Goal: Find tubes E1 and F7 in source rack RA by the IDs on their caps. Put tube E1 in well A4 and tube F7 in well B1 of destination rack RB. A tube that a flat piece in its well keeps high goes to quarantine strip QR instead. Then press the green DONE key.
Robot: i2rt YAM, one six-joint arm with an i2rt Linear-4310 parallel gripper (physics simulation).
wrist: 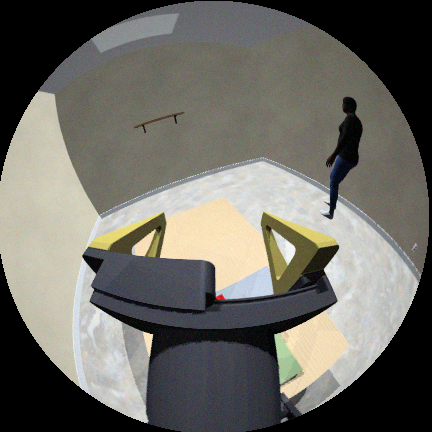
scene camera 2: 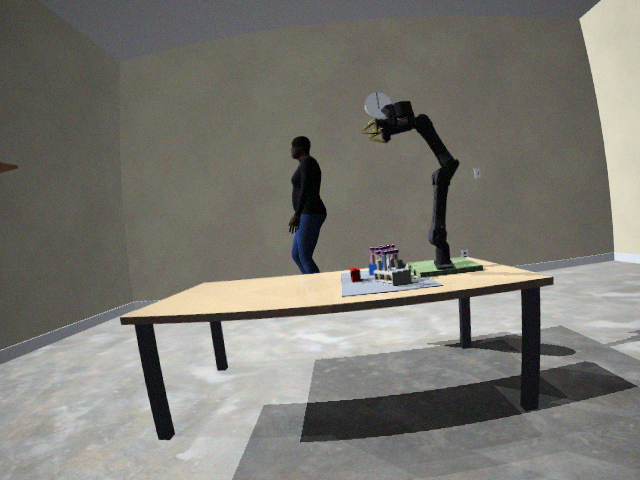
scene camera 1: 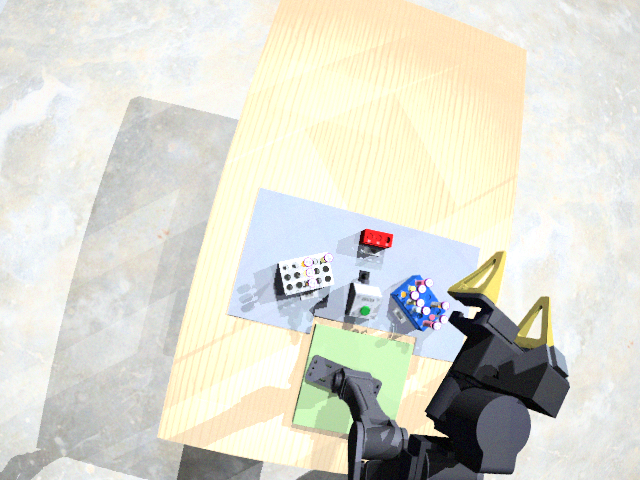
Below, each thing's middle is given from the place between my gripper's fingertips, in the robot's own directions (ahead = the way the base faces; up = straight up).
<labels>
Right now the device with green button (scene camera 1: 364,300) is 580 mm below my hand, 50 mm behind it and 30 mm to the left of it.
</labels>
